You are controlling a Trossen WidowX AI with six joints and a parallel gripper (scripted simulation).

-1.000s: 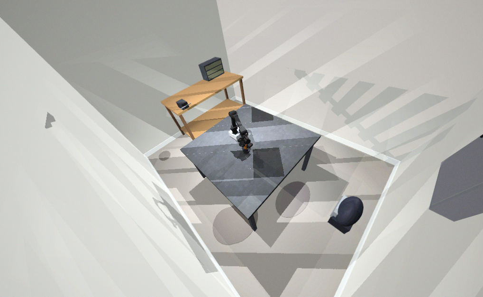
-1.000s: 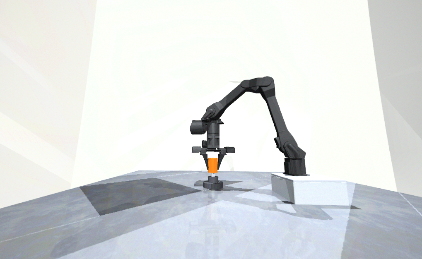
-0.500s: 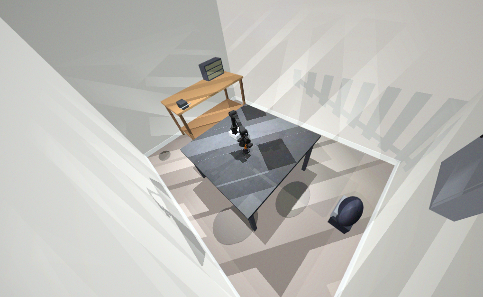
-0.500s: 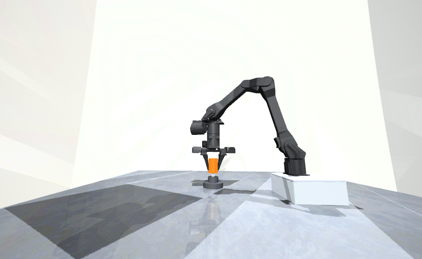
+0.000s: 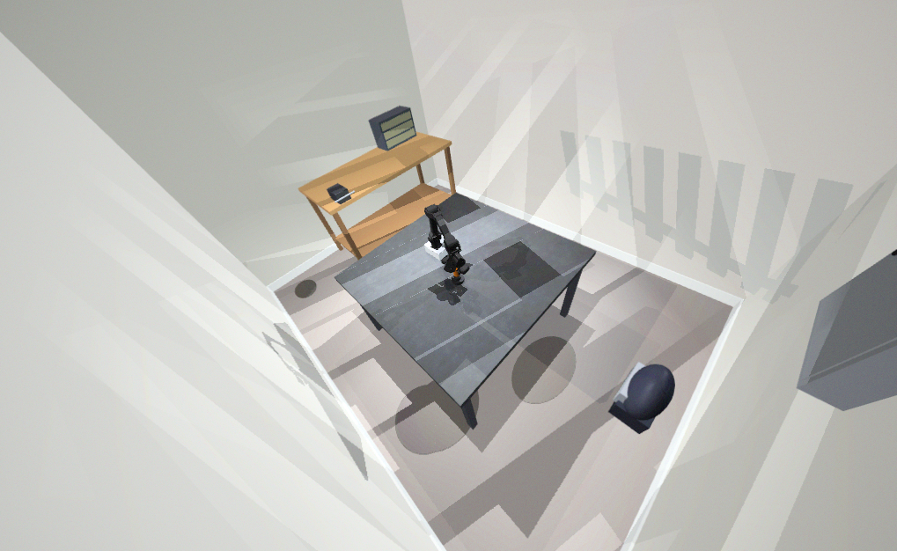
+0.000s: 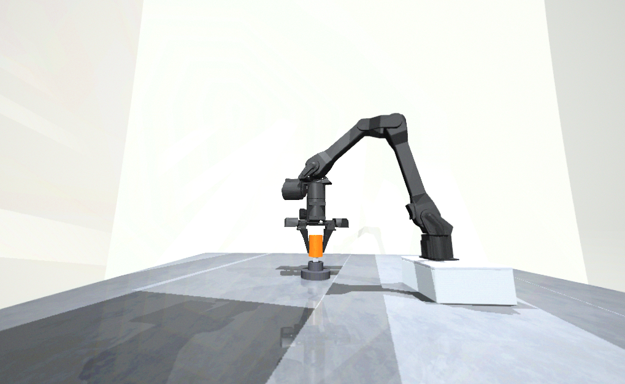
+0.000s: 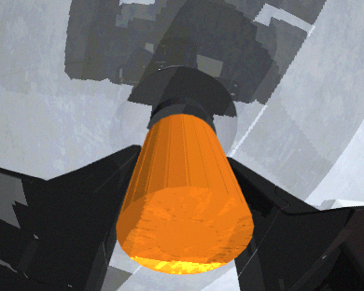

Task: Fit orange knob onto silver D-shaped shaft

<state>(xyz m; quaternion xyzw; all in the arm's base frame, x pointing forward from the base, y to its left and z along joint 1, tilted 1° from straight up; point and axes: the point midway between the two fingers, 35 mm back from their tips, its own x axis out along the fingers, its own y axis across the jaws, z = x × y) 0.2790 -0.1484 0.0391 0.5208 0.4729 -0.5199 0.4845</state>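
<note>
My gripper tip is now 4 cm above the round pedestal. Also, from my gripper tip: orange knob (3 cm above).
</note>
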